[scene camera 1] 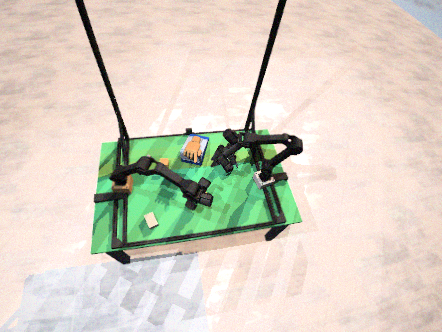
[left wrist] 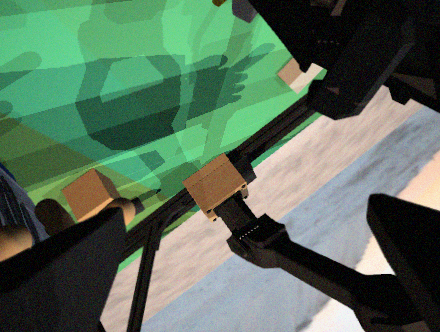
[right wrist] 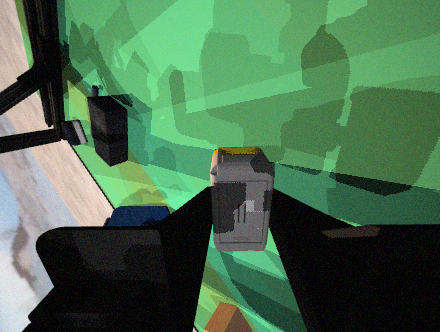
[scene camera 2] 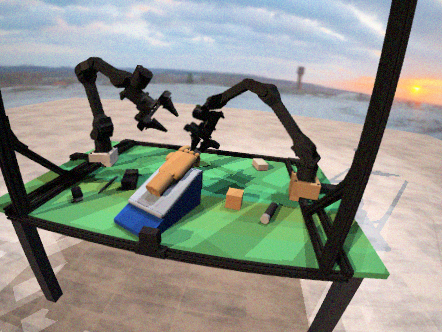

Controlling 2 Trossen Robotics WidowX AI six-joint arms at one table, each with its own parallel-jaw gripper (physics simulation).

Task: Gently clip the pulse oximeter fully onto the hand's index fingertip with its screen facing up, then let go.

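Frame: origin at the left arm's base, x ahead, y left, z up, level; millimetres.
Seen in the pictures: left gripper, between the fingertips: (scene camera 1: pixel 210 163) (left wrist: pixel 246 213) (scene camera 2: pixel 172 123); right gripper, between the fingertips: (right wrist: pixel 237 192); left arm's base, origin of its link: (scene camera 1: pixel 264 176) (scene camera 2: pixel 103 150); right arm's base, origin of its link: (scene camera 1: pixel 121 180) (left wrist: pixel 228 203) (scene camera 2: pixel 305 178).
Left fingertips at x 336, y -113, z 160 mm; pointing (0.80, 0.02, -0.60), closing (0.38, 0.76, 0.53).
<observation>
Pixels of each thing's top centre, then the offset from my left fingertips to it.
- pulse oximeter, centre of its top: (right wrist: pixel 216 220) dx +84, dy +86, dz -121 mm
- orange cube, centre of its top: (left wrist: pixel 103 213) (scene camera 2: pixel 235 192) (scene camera 1: pixel 163 161) dx +228, dy -212, dz -169 mm
- dark cylinder, centre of its top: (scene camera 2: pixel 270 208) dx +335, dy -272, dz -191 mm
- beige block, centre of its top: (left wrist: pixel 311 72) (scene camera 2: pixel 260 161) (scene camera 1: pixel 150 219) dx +400, dy +129, dz -189 mm
- black box, centre of its top: (right wrist: pixel 99 135) (scene camera 2: pixel 130 174) dx -154, dy -80, dz -184 mm
- pen-like stick, centre of its top: (scene camera 2: pixel 108 183) dx -234, dy -107, dz -209 mm
- small black item, centre of its top: (right wrist: pixel 66 134) (scene camera 2: pixel 76 189) dx -304, dy -207, dz -186 mm
A tan hand (scene camera 1: pixel 194 146) (scene camera 2: pixel 172 170) rests on a blue wedge (scene camera 2: pixel 182 202) (right wrist: pixel 140 215) with a pale top, its fingers at the raised end. The pulse oximeter (right wrist: pixel 242 207) is a small grey case with a yellow far edge. My right gripper (scene camera 1: pixel 199 198) (scene camera 2: pixel 204 145) (right wrist: pixel 237 192) is shut on it, in front of the fingers in scene camera 1 and apart from the hand. Whether its screen faces up is unclear. My left gripper (scene camera 1: pixel 222 168) (scene camera 2: pixel 171 123) is open and empty, raised beside the hand's fingers.
An orange cube (scene camera 1: pixel 164 162) (scene camera 2: pixel 234 198) (left wrist: pixel 87 192) and a dark cylinder (scene camera 2: pixel 269 213) lie beside the wedge. A beige block (scene camera 1: pixel 151 220) (scene camera 2: pixel 260 164) lies farther off. A black box (scene camera 2: pixel 130 179) (right wrist: pixel 109 132), a pen-like stick (scene camera 2: pixel 108 184) and a small black item (scene camera 2: pixel 76 194) lie on the wedge's other side.
</observation>
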